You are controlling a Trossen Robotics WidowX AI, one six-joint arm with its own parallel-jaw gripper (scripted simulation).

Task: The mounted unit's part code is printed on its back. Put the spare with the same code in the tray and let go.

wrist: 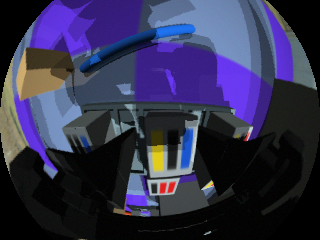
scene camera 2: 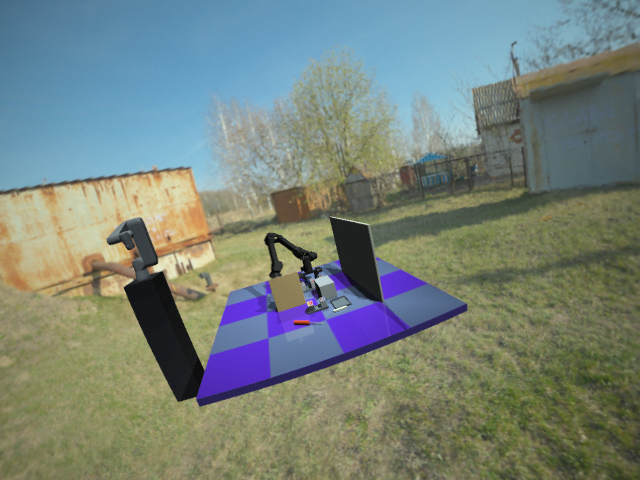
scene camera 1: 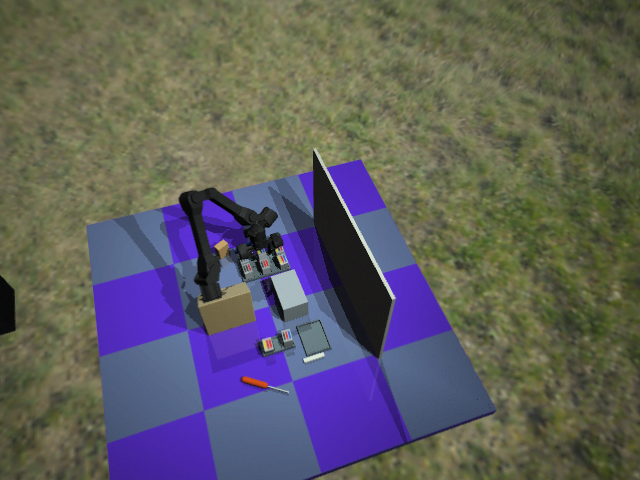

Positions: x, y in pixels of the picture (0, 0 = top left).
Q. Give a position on a small tan cube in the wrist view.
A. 47, 69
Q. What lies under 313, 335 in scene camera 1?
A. A flat grey tray.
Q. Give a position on a grey box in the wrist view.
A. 187, 197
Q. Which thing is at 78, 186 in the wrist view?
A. The gripper.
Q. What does the gripper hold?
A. Nothing.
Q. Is the gripper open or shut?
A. Open.
